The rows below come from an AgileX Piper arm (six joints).
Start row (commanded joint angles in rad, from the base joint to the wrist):
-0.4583 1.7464 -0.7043 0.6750 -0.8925 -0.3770
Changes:
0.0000 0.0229 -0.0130 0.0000 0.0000 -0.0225
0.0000 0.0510 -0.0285 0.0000 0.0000 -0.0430
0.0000 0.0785 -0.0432 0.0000 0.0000 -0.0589
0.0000 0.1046 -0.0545 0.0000 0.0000 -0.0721
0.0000 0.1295 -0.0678 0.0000 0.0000 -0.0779
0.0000 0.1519 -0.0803 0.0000 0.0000 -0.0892
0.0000 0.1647 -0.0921 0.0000 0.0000 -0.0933
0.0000 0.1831 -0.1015 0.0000 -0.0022 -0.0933
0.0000 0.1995 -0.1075 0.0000 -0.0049 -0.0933
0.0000 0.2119 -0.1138 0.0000 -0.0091 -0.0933
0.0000 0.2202 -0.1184 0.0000 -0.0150 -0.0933
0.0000 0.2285 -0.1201 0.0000 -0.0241 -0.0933
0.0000 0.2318 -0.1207 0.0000 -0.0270 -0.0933
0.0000 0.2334 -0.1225 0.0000 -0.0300 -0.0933
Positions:
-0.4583 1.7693 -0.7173 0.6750 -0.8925 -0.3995
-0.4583 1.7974 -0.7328 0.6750 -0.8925 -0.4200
-0.4583 1.8249 -0.7475 0.6750 -0.8925 -0.4359
-0.4583 1.8510 -0.7588 0.6750 -0.8925 -0.4491
-0.4583 1.8759 -0.7721 0.6750 -0.8925 -0.4549
-0.4583 1.8983 -0.7846 0.6750 -0.8925 -0.4662
-0.4583 1.9111 -0.7964 0.6750 -0.8925 -0.4703
-0.4583 1.9295 -0.8058 0.6750 -0.8947 -0.4703
-0.4583 1.9459 -0.8118 0.6750 -0.8974 -0.4703
-0.4583 1.9583 -0.8181 0.6750 -0.9016 -0.4703
-0.4583 1.9666 -0.8227 0.6750 -0.9075 -0.4703
-0.4583 1.9749 -0.8244 0.6750 -0.9166 -0.4703
-0.4583 1.9782 -0.8250 0.6750 -0.9195 -0.4703
-0.4583 1.9798 -0.8268 0.6750 -0.9225 -0.4703

